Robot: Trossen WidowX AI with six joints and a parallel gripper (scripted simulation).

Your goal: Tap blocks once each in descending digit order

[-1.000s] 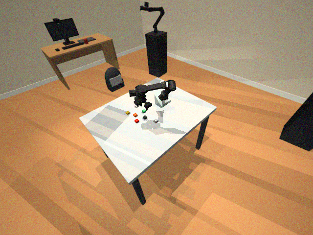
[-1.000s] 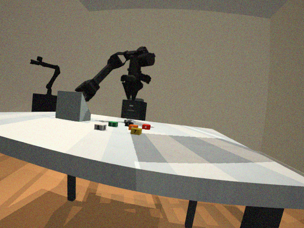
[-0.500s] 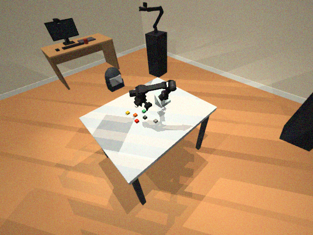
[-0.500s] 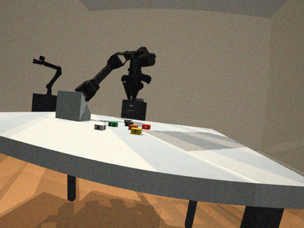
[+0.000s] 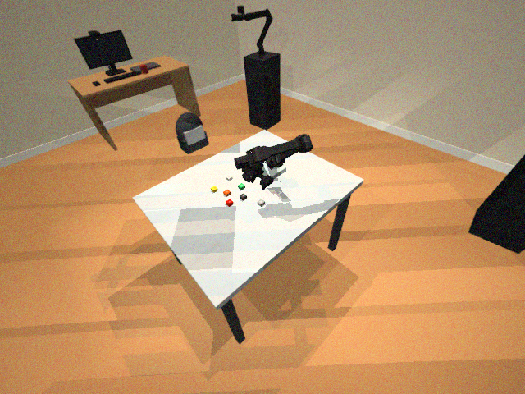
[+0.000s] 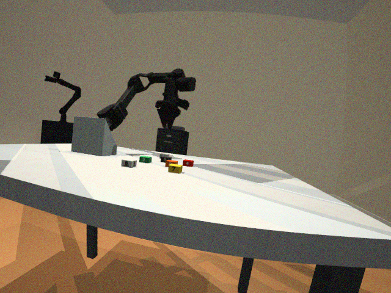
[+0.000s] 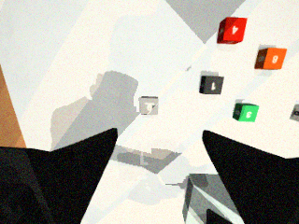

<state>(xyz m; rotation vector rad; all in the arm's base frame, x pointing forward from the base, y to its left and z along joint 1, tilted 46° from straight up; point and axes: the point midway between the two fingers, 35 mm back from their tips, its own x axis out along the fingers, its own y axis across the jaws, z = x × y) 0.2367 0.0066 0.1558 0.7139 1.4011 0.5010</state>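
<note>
My gripper tip is 1 cm to the right of the grey block and 12 cm above it. Also, from my gripper tip: red block (11 cm ahead, 13 cm to the right, 12 cm below); then green block (3 cm behind, 17 cm to the right, 12 cm below); then black block (3 cm ahead, 10 cm to the right, 12 cm below).
</note>
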